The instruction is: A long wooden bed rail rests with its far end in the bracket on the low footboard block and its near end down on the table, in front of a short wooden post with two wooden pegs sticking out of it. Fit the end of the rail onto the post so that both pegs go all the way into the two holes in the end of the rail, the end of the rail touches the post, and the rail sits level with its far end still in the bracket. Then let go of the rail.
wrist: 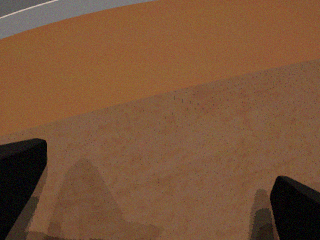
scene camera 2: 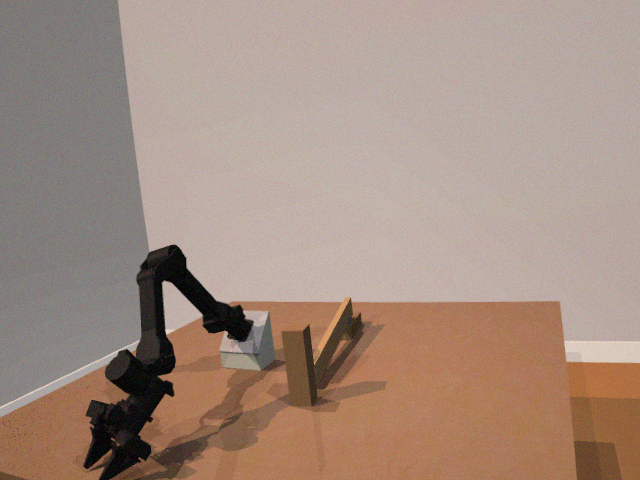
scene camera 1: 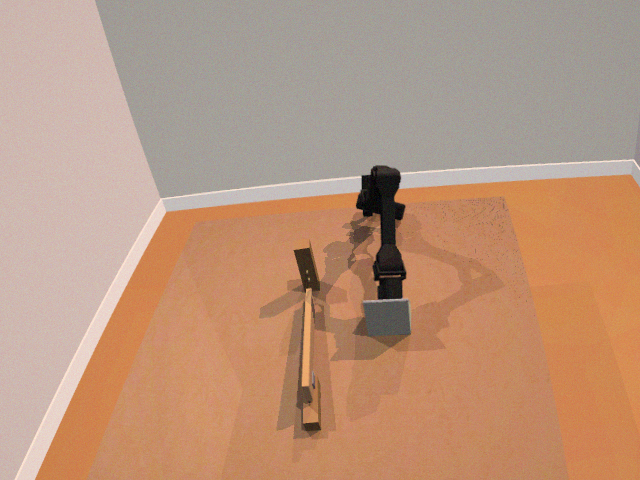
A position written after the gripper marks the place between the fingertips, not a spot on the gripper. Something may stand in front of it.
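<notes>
Gripper [wrist: 162, 172] open, holding nothing. A long wooden rail [scene camera 2: 322, 356] is visible, and scene camera 1 shows the rail [scene camera 1: 309, 322] as well; in the wrist view the rail is out of frame. A wooden post [scene camera 2: 296, 338] is present too, with scene camera 1 also showing the post [scene camera 1: 303, 252].
</notes>
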